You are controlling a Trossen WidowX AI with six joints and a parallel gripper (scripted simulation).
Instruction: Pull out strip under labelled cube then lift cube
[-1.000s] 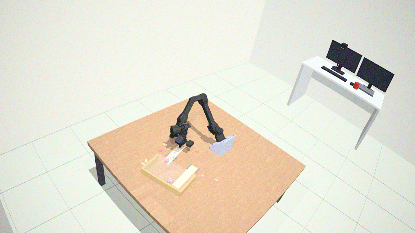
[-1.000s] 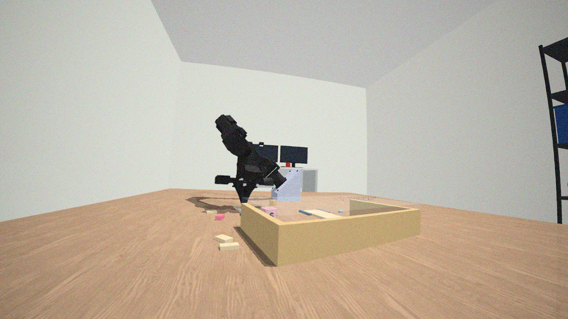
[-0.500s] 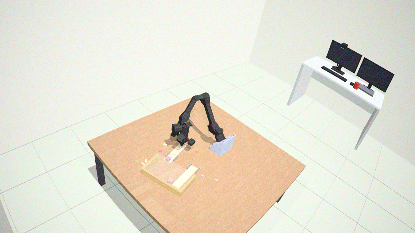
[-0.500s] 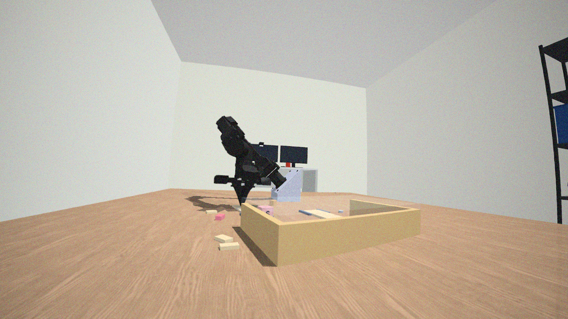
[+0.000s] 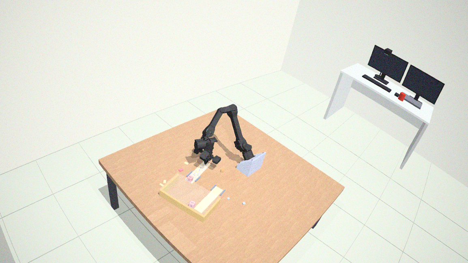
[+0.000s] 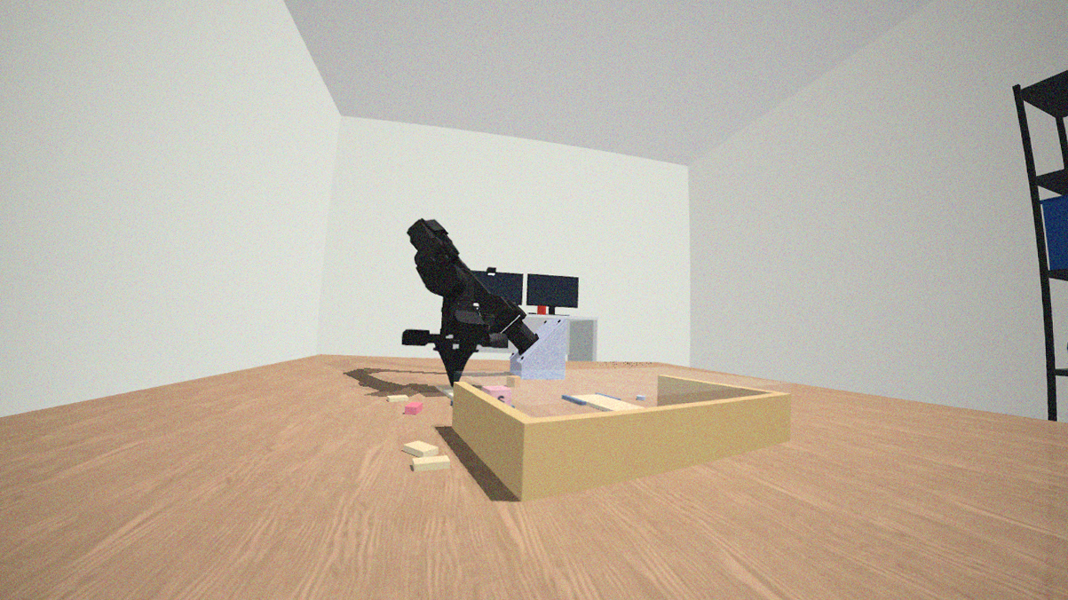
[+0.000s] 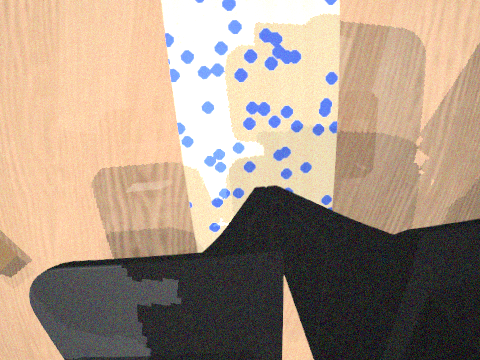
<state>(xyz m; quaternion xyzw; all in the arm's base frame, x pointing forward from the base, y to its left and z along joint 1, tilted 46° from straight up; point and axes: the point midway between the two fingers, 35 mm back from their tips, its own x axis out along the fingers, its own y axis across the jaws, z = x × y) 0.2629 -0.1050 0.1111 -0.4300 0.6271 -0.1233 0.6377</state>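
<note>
The dotted strip is 90 mm ahead of my gripper tip and 40 mm to the left of it. From my gripper tip the other things lie so: cream block: 110 mm ahead, 70 mm to the right; then pink block: 180 mm ahead, 30 mm to the right; then orange cube: 110 mm to the left, 70 mm behind.
</note>
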